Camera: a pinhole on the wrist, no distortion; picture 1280 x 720 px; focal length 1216.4 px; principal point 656.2 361.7 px. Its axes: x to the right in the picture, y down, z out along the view. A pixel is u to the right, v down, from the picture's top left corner.
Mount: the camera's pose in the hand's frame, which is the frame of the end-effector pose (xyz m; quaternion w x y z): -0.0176 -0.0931 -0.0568 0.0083 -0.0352 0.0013 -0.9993
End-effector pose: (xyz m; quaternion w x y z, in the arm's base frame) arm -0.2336 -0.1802 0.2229 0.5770 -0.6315 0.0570 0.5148
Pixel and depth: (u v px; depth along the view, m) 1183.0 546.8 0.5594
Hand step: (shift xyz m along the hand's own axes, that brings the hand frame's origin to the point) -0.2185 -0.1834 0.5180
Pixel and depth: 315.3 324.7 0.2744
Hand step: 0.0783 -0.0840 0.2115
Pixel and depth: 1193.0 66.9 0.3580
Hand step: -0.1514 -0.0097 0.3117
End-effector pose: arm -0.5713 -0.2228 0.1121 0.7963 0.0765 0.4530 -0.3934
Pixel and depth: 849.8 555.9 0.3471
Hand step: -0.0474 -0.1501 0.2931
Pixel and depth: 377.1 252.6 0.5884
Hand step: 0.1576 -0.0393 0.5208
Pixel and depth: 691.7 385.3 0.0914
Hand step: -0.0138 -0.0951 0.0346
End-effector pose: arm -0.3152 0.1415 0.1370 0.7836 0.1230 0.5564 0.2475
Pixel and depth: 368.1 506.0 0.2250
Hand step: 0.0518 -0.1194 0.1638
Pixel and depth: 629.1 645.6 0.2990
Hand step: 0.0112 -0.1634 0.2408
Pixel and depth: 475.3 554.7 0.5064
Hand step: 0.0945 -0.1732 0.4428
